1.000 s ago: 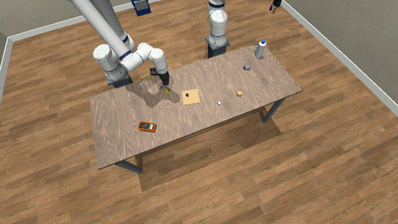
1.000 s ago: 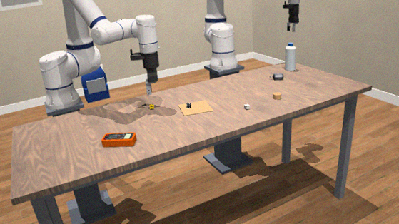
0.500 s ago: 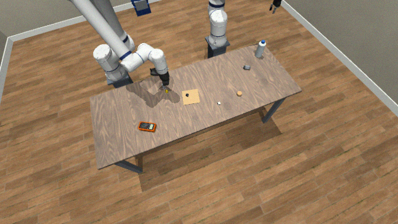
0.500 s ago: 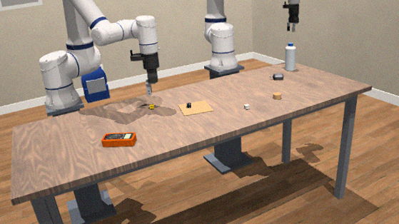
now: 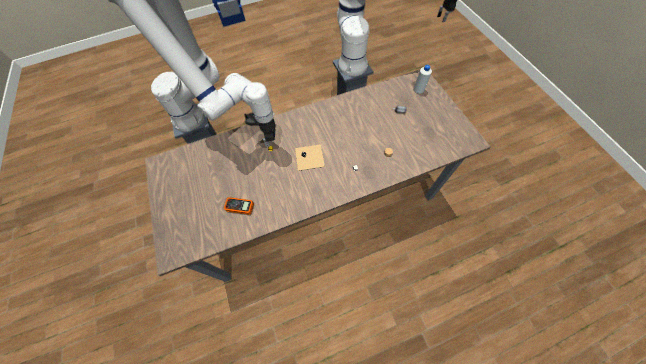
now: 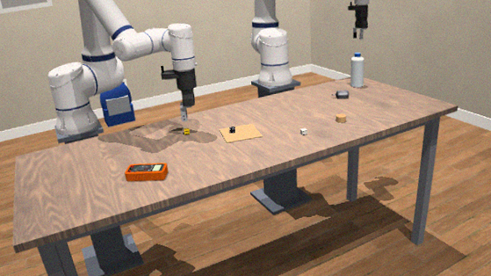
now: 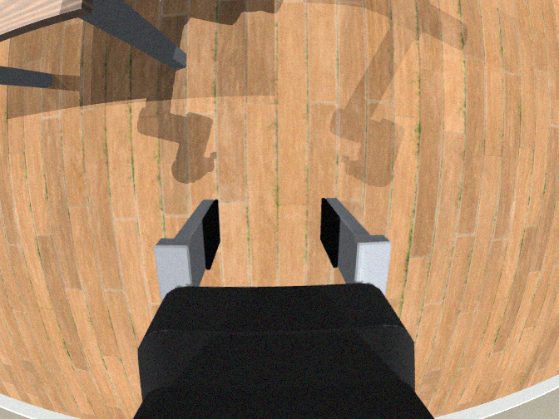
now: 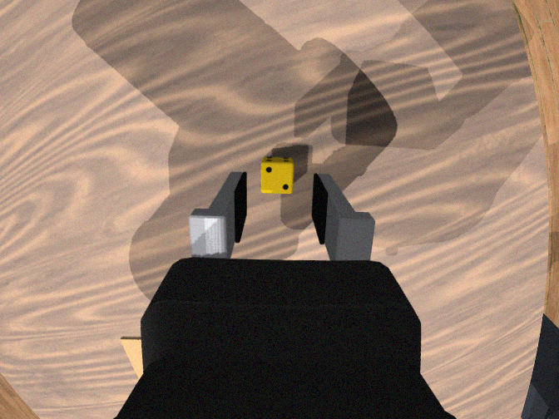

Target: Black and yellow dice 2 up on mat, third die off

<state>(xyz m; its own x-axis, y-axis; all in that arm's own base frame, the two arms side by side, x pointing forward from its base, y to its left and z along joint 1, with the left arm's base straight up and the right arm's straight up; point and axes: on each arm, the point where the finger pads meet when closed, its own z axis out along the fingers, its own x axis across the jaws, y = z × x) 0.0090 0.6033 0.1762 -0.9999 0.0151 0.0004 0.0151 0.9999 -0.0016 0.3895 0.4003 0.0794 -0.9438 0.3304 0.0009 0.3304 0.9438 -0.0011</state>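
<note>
Now: the yellow die 7 cm below my right hand. Round my right hand: black die 11 cm ahead, 15 cm to the left, 7 cm below; then tan mat 13 cm ahead, 17 cm to the left, 8 cm below; then white die 29 cm ahead, 36 cm to the left, 7 cm below.
</note>
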